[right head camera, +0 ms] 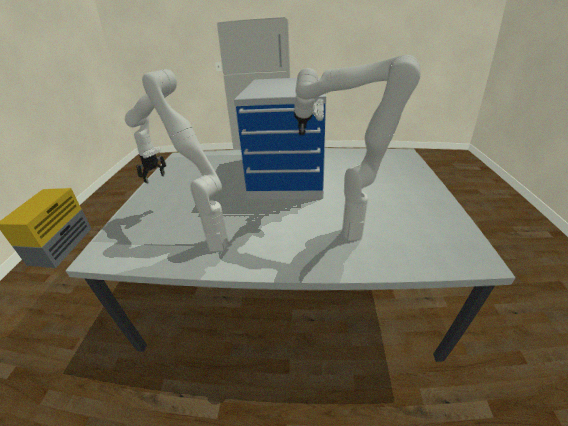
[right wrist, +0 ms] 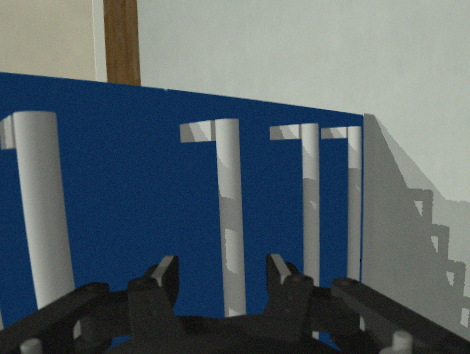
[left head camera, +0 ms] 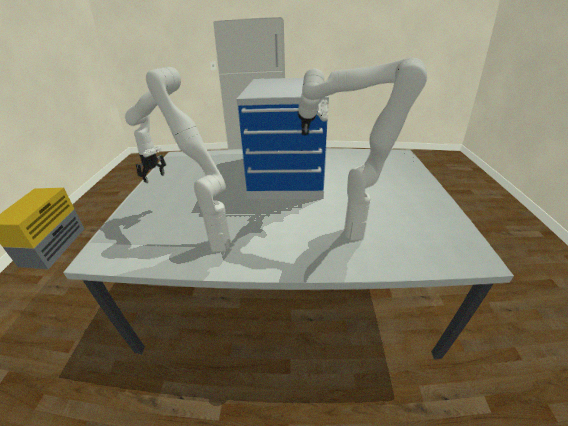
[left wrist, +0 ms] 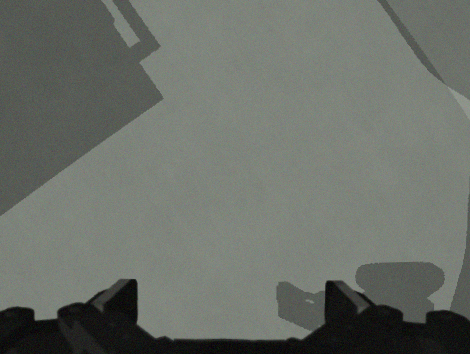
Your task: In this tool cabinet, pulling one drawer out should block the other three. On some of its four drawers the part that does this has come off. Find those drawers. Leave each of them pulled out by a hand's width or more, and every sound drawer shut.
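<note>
The tool cabinet (left head camera: pixel 270 91) (right head camera: pixel 267 91) stands at the back of the table. Its four blue drawers look flush and shut in both head views. The bar handles are the top (left head camera: pixel 270 109) (right head camera: pixel 267 110) (right wrist: pixel 44 200), second (left head camera: pixel 270 132) (right head camera: pixel 267 132) (right wrist: pixel 231 175), third (left head camera: pixel 280 151) (right head camera: pixel 280 151) (right wrist: pixel 310 165) and bottom (left head camera: pixel 282 170) (right head camera: pixel 282 171) (right wrist: pixel 354 155). My right gripper (left head camera: pixel 305 133) (right head camera: pixel 302 133) (right wrist: pixel 222 271) is partly open before the second handle, which shows between its fingertips without visible contact. My left gripper (left head camera: pixel 154 176) (right head camera: pixel 155 177) (left wrist: pixel 231 301) is open and empty, left of the cabinet.
The table (left head camera: pixel 410 260) (right head camera: pixel 410 260) (left wrist: pixel 240 165) carries both arms and the cabinet. A grey fridge (left head camera: pixel 250 47) (right head camera: pixel 254 47) stands behind the cabinet. A yellow and grey box (left head camera: pixel 37 215) (right head camera: pixel 45 215) stands left of the table. My right forearm passes in front of the cabinet's upper right.
</note>
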